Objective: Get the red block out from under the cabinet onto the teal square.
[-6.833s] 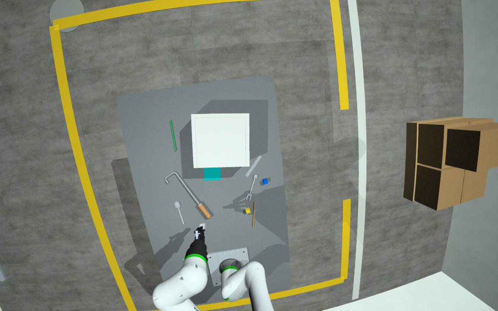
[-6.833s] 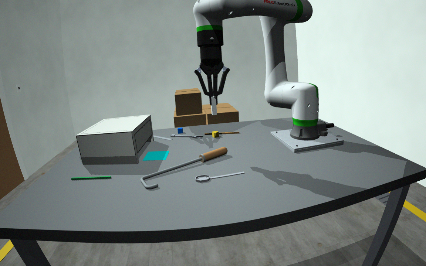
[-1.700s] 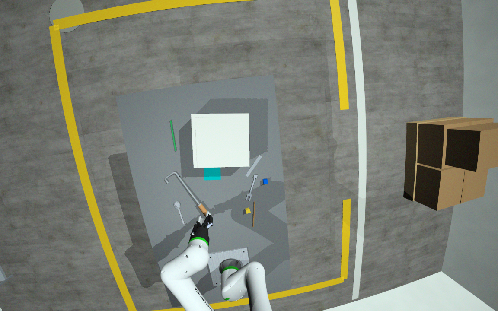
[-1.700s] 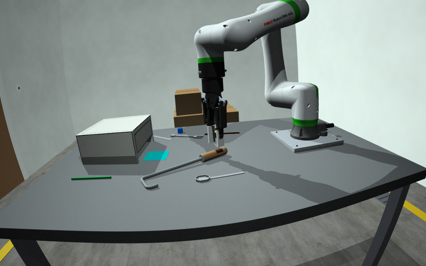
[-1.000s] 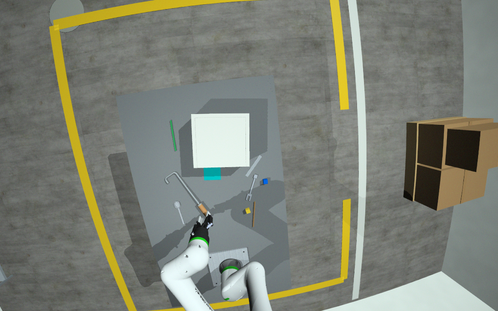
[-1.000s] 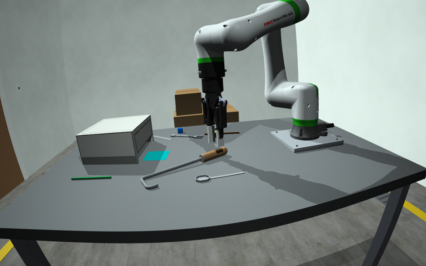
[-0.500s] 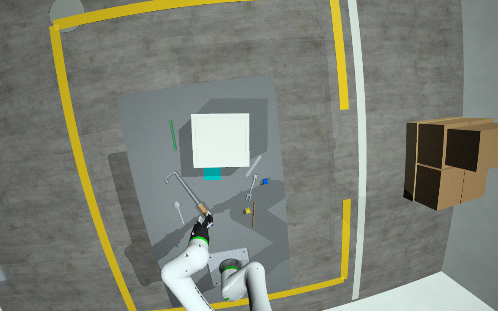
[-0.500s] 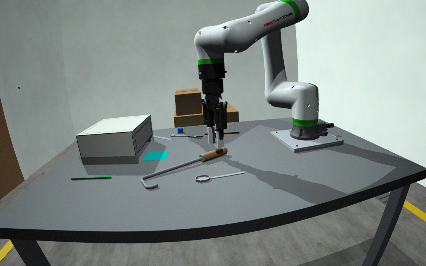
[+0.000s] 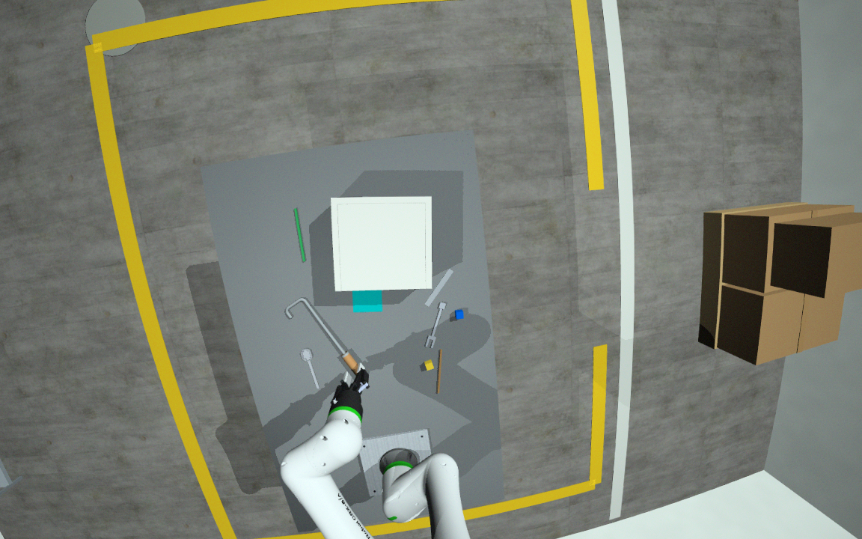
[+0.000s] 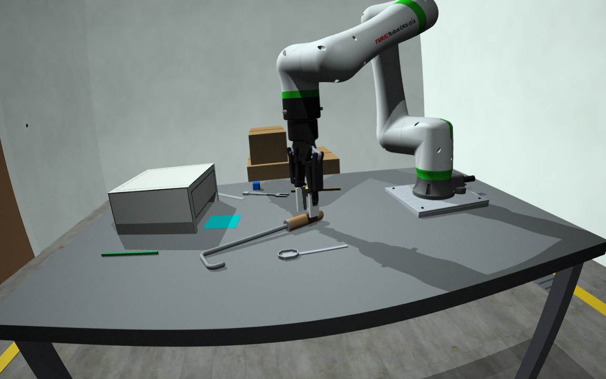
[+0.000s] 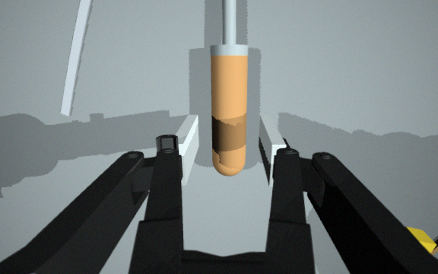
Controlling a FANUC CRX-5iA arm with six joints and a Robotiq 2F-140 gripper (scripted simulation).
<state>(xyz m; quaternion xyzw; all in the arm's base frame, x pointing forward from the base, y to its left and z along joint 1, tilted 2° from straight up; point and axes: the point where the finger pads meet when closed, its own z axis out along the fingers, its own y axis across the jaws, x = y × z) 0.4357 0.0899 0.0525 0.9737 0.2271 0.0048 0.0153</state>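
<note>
My gripper is now 260 mm to the left of the yellow block, 50 mm above it and 30 mm past it. From my hand the other things lie so: long grey hook tool (110 mm ahead, 90 mm to the left, 50 mm below); teal square (240 mm ahead, 80 mm to the right, 60 mm below); brown stick (290 mm to the right, 70 mm behind, 60 mm below).
</note>
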